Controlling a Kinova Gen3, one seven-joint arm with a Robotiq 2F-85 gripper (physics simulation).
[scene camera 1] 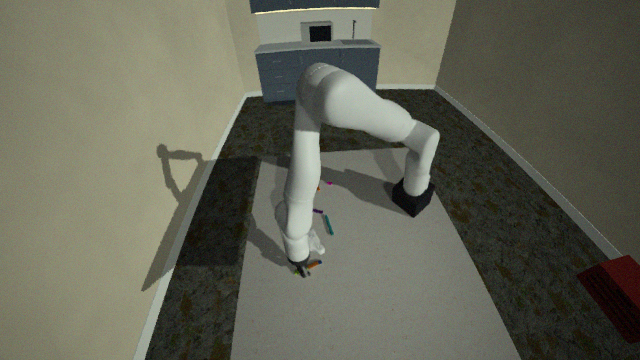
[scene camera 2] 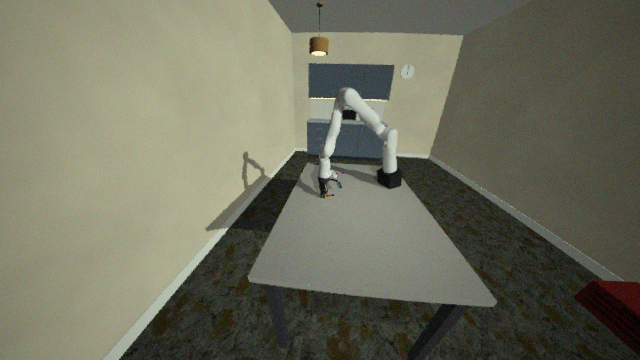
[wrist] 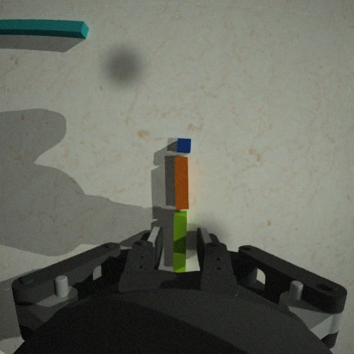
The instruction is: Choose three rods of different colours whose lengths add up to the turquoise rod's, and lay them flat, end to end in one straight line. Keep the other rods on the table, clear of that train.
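Seen in the pictures: gripper, fingertip midpoint: [scene camera 1: 301, 270] [scene camera 2: 322, 197]; arm's base at its link origin: [scene camera 1: 414, 186] [scene camera 2: 389, 170].
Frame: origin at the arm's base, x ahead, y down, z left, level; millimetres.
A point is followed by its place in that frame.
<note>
My gripper [scene camera 1: 303, 273] {x 509, y 130, z 216 mm} [scene camera 2: 323, 194] {x 509, y 130, z 216 mm} [wrist: 179, 238] is partly open, with a gap on each side of the lime rod [wrist: 180, 242] between its fingers. The orange rod [wrist: 182, 183] [scene camera 1: 314, 265] {x 459, y 123, z 207 mm} lies beyond the lime rod's end, very close to it. The short blue rod [wrist: 184, 145] [scene camera 1: 320, 262] {x 435, y 123, z 199 mm} lies beyond the orange rod, with a narrow gap between them. These three form a nearly straight row, the blue one slightly to the right in the wrist view. The turquoise rod [wrist: 45, 28] [scene camera 1: 329, 225] {x 372, y 122, z 41 mm} [scene camera 2: 340, 185] {x 373, y 122, z 51 mm} lies apart from the row.
A purple rod [scene camera 1: 318, 211] {x 407, y 124, z -43 mm} lies near the turquoise rod. A magenta piece [scene camera 1: 329, 183] {x 327, y 125, z -208 mm} and another orange piece [scene camera 1: 318, 188] {x 386, y 123, z -181 mm}, partly hidden by the arm, lie farther back on the table [scene camera 1: 390, 280] {x 197, y 132, z 313 mm} [scene camera 2: 370, 240] {x 272, y 131, z 600 mm}. The arm's black base [scene camera 1: 413, 199] {x 25, y 14, z 55 mm} [scene camera 2: 389, 178] {x 20, y 33, z 84 mm} stands at the right.
</note>
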